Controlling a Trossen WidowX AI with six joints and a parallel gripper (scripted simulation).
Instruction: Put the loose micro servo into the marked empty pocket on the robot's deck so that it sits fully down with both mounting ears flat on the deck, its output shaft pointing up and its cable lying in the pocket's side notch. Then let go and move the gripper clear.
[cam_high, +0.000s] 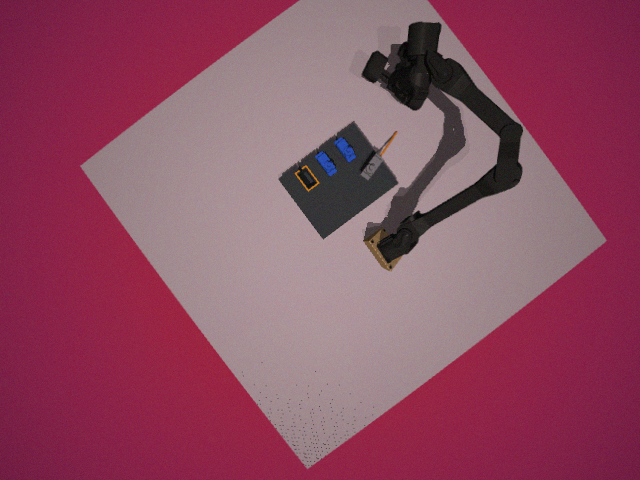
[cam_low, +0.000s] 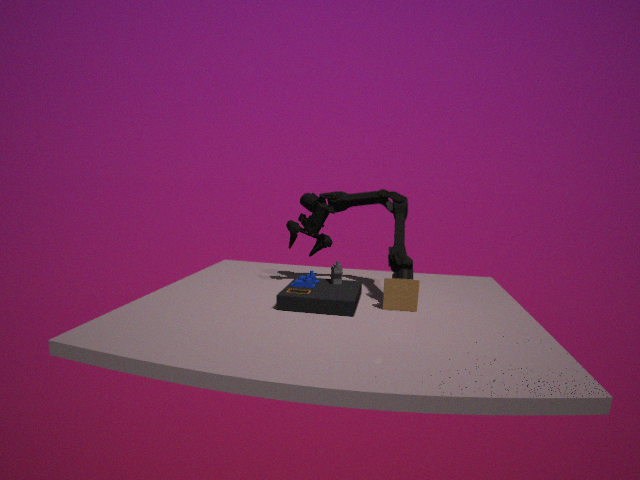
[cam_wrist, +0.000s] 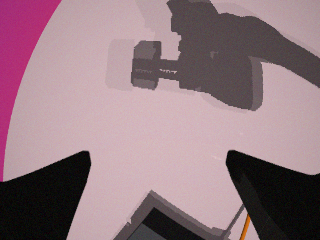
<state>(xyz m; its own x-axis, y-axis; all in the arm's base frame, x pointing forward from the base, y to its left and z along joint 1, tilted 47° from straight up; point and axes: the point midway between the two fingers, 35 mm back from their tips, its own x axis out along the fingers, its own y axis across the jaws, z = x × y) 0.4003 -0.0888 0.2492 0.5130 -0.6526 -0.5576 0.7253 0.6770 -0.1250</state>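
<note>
Now: the dark deck 20 cm behind my gripper tip, 25 cm to the left of it and 10 cm below it.
</note>
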